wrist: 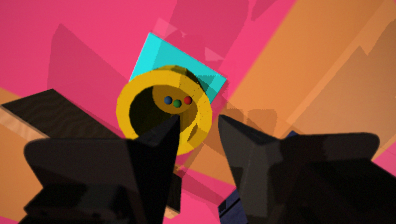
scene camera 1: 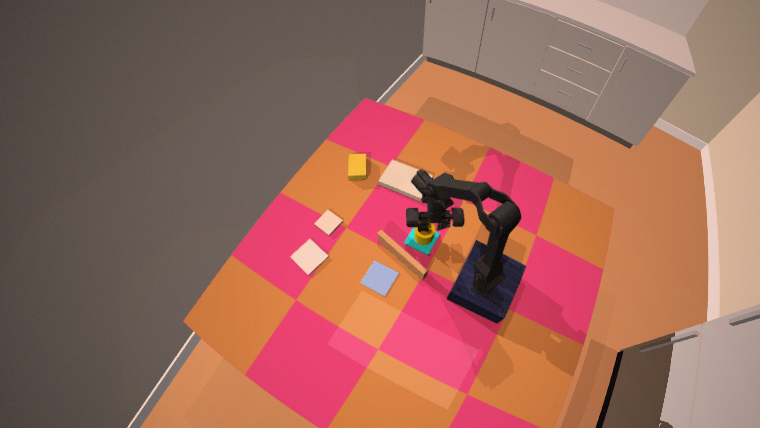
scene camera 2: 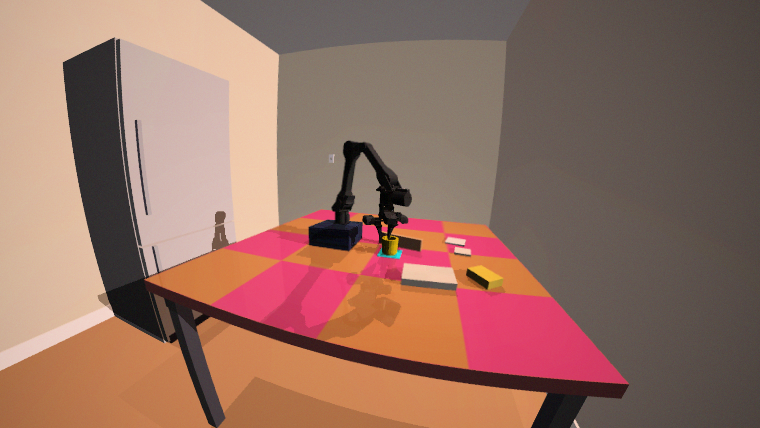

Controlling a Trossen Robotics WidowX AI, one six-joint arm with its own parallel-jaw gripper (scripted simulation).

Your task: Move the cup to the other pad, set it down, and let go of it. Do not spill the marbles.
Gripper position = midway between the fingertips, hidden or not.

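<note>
The gripper (scene camera 1: pixel 432 229) is visible in scene camera 1, and the other cameras show the gripper (scene camera 2: pixel 384 238) and again the gripper (wrist: pixel 199 120). A cream slab (scene camera 2: pixel 425 276) is part of the scene too, and scene camera 1 also shows the slab (scene camera 1: pixel 397 176), but in the wrist view the slab is out of frame. There is a pale blue pad (scene camera 1: pixel 379 278) as well.
</note>
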